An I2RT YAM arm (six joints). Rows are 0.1 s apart.
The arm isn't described. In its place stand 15 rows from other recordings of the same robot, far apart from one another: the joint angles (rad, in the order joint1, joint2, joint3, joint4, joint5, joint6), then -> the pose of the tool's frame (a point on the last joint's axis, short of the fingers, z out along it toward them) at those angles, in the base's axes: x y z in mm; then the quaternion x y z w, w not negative.
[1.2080, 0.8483, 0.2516, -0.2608, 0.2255, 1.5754] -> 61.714 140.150 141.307 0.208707 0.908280 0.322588 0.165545
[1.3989, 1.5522, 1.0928, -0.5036, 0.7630, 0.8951] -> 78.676 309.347 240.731 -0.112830 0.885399 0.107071 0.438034
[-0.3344, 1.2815, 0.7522, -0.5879, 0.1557, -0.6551] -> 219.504 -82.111 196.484 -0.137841 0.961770 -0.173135 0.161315
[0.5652, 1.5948, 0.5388, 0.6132, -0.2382, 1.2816] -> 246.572 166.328 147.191 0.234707 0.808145 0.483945 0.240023
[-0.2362, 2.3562, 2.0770, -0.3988, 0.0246, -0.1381] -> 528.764 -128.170 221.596 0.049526 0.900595 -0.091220 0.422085
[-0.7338, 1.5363, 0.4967, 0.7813, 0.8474, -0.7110] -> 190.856 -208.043 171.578 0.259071 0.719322 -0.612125 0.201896
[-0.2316, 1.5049, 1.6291, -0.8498, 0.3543, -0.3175] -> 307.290 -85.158 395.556 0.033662 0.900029 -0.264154 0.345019
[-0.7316, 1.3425, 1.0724, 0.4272, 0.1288, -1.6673] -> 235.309 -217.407 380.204 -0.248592 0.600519 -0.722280 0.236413
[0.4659, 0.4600, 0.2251, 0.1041, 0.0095, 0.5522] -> 129.107 64.539 217.739 0.035559 0.750964 0.318227 0.577513
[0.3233, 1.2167, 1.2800, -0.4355, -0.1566, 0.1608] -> 255.065 91.317 396.802 -0.110787 0.816905 0.197494 0.530461
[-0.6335, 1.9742, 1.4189, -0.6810, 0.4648, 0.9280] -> 311.482 -248.579 178.174 0.702571 0.654658 -0.200875 0.193561
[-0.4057, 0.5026, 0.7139, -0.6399, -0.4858, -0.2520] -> 109.059 -28.753 306.884 -0.066935 0.824182 0.022057 0.561922
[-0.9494, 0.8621, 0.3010, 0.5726, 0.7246, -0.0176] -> 90.371 -166.745 235.522 0.520507 0.474096 -0.529754 0.472934
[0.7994, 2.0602, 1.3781, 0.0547, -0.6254, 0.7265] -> 302.524 341.012 178.248 -0.170582 0.841943 0.496861 0.123139
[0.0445, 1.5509, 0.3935, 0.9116, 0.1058, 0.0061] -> 274.123 8.444 150.571 0.017401 0.787834 -0.026138 0.615086
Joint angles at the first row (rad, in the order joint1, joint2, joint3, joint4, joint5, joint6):
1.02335 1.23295 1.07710 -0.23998 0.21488 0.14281
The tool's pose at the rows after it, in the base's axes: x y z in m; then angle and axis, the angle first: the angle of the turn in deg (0 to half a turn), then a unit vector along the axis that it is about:
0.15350 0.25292 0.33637 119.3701 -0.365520 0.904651 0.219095
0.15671 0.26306 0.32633 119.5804 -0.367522 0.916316 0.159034
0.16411 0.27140 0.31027 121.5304 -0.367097 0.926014 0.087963
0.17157 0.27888 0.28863 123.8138 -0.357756 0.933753 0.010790
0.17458 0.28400 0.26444 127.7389 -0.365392 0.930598 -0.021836
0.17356 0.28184 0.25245 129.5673 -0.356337 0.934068 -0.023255
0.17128 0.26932 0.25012 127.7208 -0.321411 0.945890 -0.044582
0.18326 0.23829 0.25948 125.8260 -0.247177 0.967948 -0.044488
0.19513 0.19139 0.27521 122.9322 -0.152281 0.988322 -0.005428
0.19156 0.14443 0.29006 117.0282 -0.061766 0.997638 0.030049
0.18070 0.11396 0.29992 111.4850 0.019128 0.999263 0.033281
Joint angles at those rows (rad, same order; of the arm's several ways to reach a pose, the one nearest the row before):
1.05936 1.28944 1.11466 -0.27719 0.28684 0.11103
1.07653 1.34350 1.13566 -0.30500 0.37878 0.09048
1.07686 1.40946 1.15589 -0.35372 0.46061 0.07805
1.07686 1.48256 1.16495 -0.39758 0.55793 0.08535
1.07710 1.53960 1.15017 -0.42186 0.56802 0.09684
1.07610 1.54750 1.12096 -0.42349 0.56112 0.13087
1.06987 1.50775 1.06982 -0.41288 0.62745 0.17173
0.98583 1.41967 1.01768 -0.40898 0.63837 0.22338
0.84651 1.27204 0.93921 -0.37129 0.57405 0.26930
0.72201 1.09093 0.84096 -0.30548 0.53696 0.29460
0.65340 0.95485 0.77848 -0.27326 0.57498 0.32462

